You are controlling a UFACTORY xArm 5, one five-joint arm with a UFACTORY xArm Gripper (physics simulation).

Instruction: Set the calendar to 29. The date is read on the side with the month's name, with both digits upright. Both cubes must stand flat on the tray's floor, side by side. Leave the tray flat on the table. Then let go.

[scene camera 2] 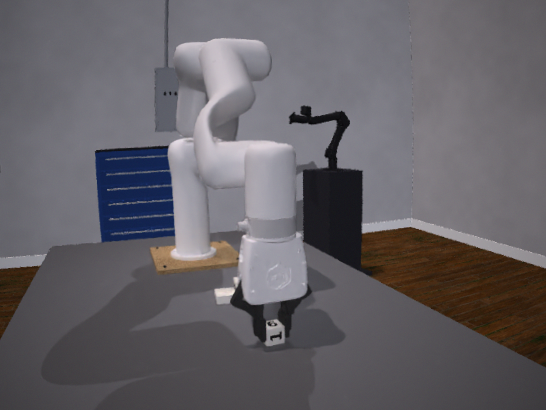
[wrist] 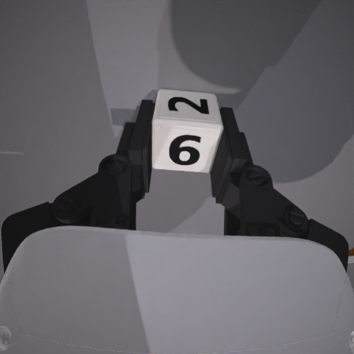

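A white number cube (scene camera 2: 275, 334) (wrist: 186, 132) is between the fingers of my gripper (scene camera 2: 274, 330) (wrist: 184, 124), which is shut on it at the table's surface. In the wrist view its upper face shows a 6/9 digit and the face beyond shows a 2 turned sideways. In the scene view its near face shows a 1 lying sideways. The white tray (scene camera 2: 223, 296) lies flat on the table behind and left of the gripper; its right part is hidden. A small white piece of the other cube (scene camera 2: 236, 282) shows above the tray, mostly hidden by the gripper.
The grey table (scene camera 2: 410, 370) carries the arm's wooden base plate (scene camera 2: 162, 265) at its far end. A blue drawer cabinet (scene camera 2: 135, 195) and a black pedestal (scene camera 2: 332, 220) with a small black arm stand beyond the table. The arm's shadows fall across the table.
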